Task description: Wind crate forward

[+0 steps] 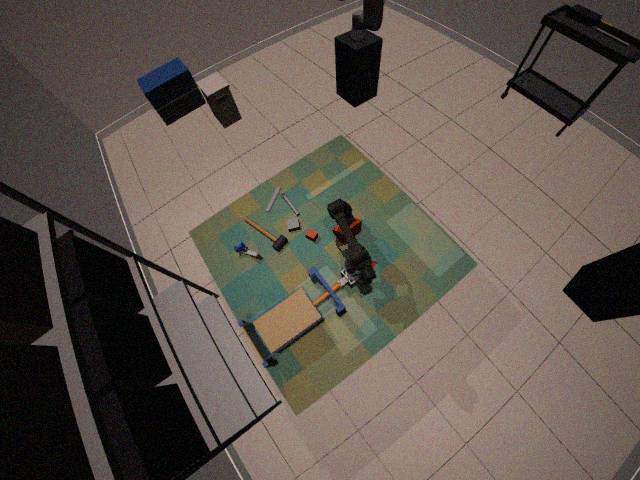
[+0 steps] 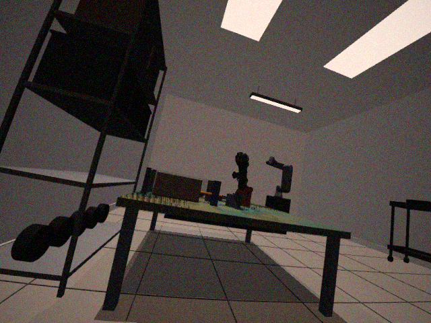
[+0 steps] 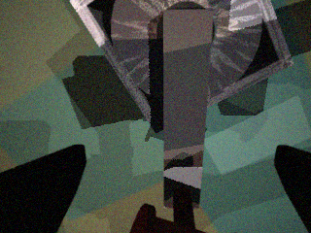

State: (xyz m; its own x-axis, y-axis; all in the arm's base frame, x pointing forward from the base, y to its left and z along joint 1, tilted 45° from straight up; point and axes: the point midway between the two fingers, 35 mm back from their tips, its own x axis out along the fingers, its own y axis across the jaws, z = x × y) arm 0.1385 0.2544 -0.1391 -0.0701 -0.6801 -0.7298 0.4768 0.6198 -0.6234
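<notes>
The red knob lies 50 mm behind my gripper tip and 20 mm to the left of it. The rest, counted from my gripper tip: winch 100 mm below, 40 mm to the right, 30 mm ahead; red-knobbed crank handle 30 mm below, 10 mm behind; grey block 510 mm to the right, 120 mm ahead, 110 mm below.
</notes>
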